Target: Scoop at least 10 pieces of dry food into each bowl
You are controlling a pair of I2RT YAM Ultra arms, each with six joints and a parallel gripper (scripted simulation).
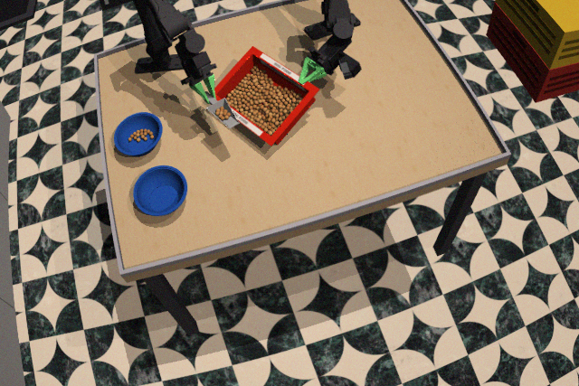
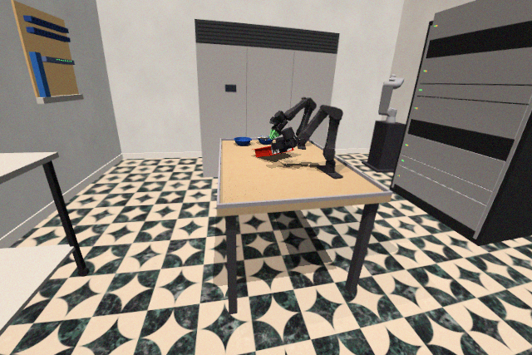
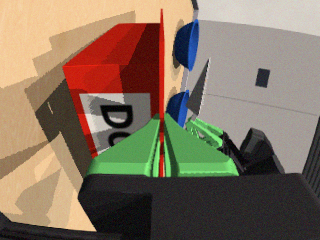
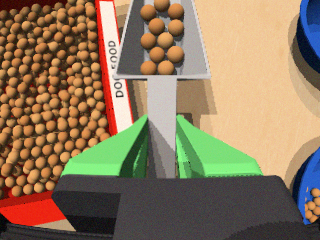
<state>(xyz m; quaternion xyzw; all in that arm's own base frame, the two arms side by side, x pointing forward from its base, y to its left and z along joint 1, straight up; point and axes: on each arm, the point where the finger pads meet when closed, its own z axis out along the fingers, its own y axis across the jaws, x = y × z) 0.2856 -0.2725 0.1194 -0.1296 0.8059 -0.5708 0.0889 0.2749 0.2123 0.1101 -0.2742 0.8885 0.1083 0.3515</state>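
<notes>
Now: the grey metal scoop 40 mm ahead of my right hand and 20 mm to the left of it.
</notes>
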